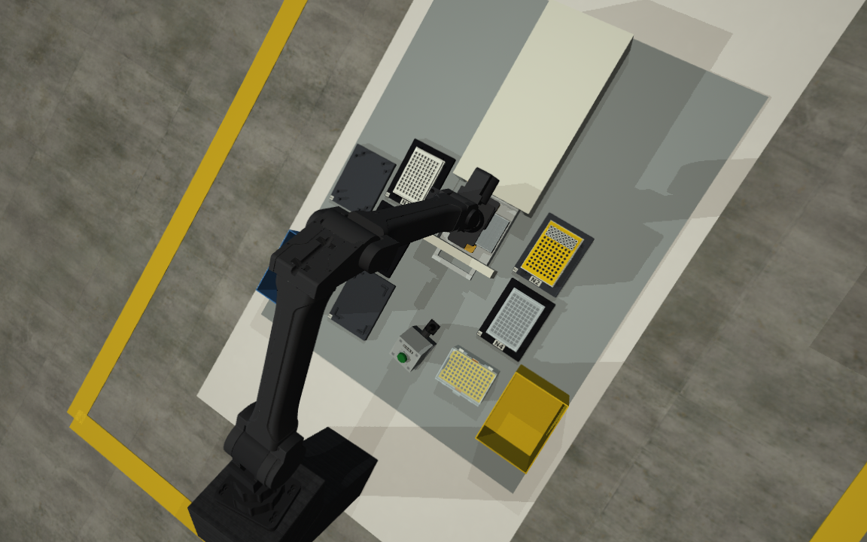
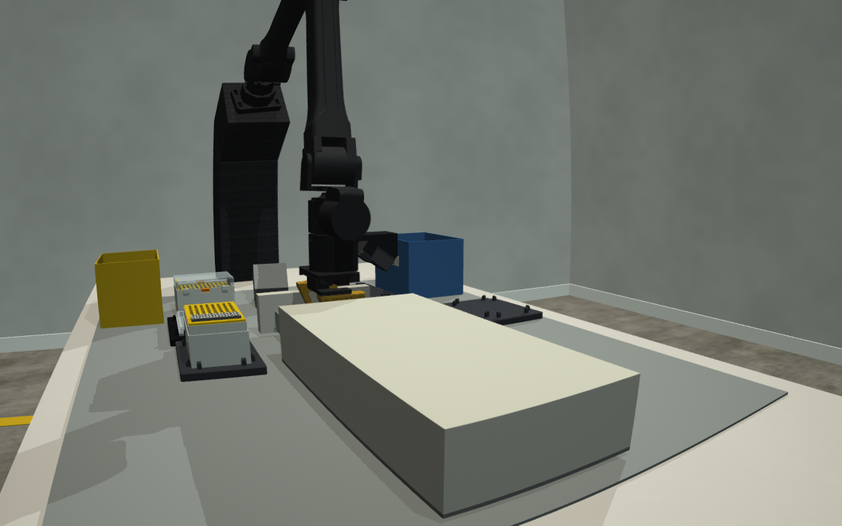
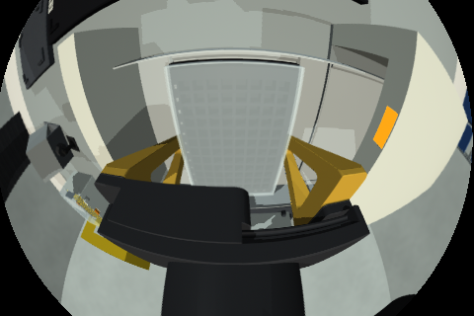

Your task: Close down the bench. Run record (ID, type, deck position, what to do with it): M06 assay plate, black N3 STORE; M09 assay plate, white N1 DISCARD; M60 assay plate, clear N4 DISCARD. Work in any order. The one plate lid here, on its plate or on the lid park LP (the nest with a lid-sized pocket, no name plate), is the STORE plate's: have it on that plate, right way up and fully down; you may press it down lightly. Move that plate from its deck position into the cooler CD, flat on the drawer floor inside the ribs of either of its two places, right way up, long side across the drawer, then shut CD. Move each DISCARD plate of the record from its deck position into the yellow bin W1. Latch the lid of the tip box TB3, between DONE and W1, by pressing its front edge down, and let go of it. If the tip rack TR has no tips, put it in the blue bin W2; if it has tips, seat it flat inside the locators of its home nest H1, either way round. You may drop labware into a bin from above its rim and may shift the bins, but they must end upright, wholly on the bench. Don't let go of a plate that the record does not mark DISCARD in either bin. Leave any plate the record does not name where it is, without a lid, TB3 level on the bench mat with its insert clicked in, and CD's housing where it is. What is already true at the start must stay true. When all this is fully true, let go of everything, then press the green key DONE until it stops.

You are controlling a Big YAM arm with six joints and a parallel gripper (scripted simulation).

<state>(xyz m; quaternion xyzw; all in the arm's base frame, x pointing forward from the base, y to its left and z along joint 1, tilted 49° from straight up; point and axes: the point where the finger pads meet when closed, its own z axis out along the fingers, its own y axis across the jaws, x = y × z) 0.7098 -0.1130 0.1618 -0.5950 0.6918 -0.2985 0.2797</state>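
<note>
The black plate is right at my hand. From my hand the other things lie so: cooler CD 16 cm ahead, 3 cm to the right, 1 cm above; then clear plate lid 1 cm above; then cooler drawer 4 cm ahead, 1 cm to the right.
</note>
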